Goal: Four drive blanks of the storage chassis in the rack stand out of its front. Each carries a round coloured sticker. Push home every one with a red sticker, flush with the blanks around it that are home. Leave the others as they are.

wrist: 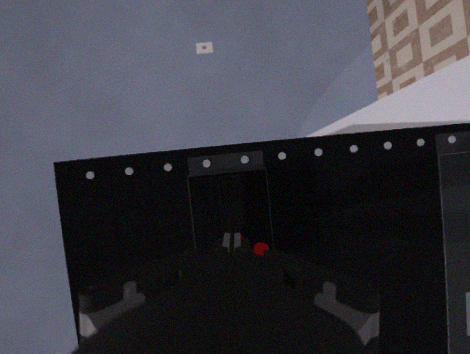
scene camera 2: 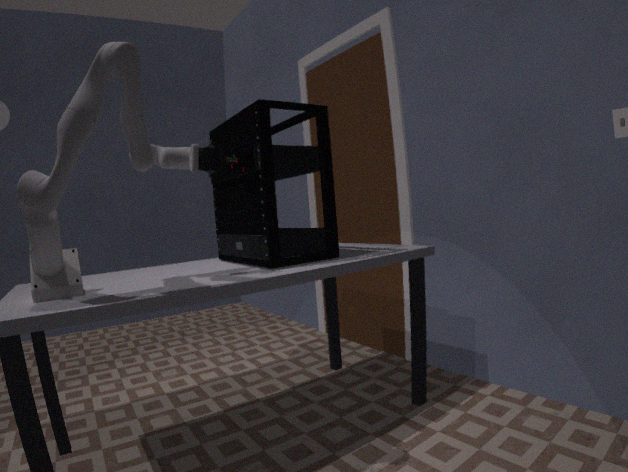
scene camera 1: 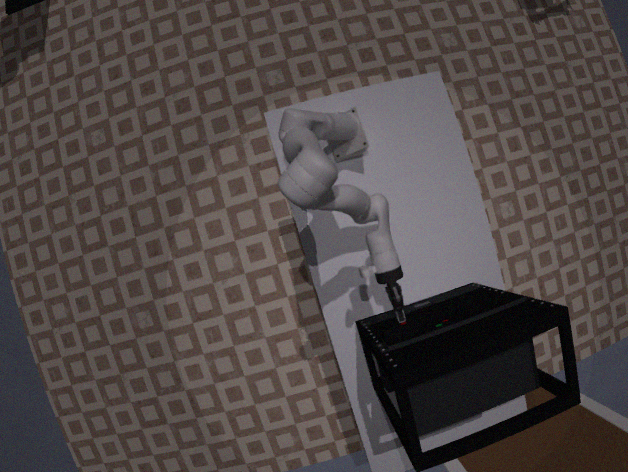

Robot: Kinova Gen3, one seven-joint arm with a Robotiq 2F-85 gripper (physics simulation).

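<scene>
The black rack (scene camera 1: 569,350) (scene camera 2: 268,203) holds the storage chassis, whose grey end bracket (wrist: 225,163) shows in the wrist view. My gripper (scene camera 1: 400,318) (wrist: 232,243) is shut and empty, its tips at the chassis front. A sliver of a red sticker (scene camera 1: 403,323) (wrist: 241,237) shows right beside the tips. Another red sticker (wrist: 260,248) lies just right of them in the wrist view, partly covered below. In scene camera 1, a green sticker (scene camera 1: 439,325) and a red sticker (scene camera 1: 445,321) sit farther along. The dark blanks' edges and depths are hard to make out.
The rack stands on the white table (scene camera 1: 416,152) (scene camera 2: 152,278). A dark grey unit (scene camera 2: 251,247) (wrist: 457,215) fills the rack's bottom. A brown door (scene camera 2: 350,152) and a blue wall (scene camera 2: 482,152) (wrist: 125,90) are behind the rack.
</scene>
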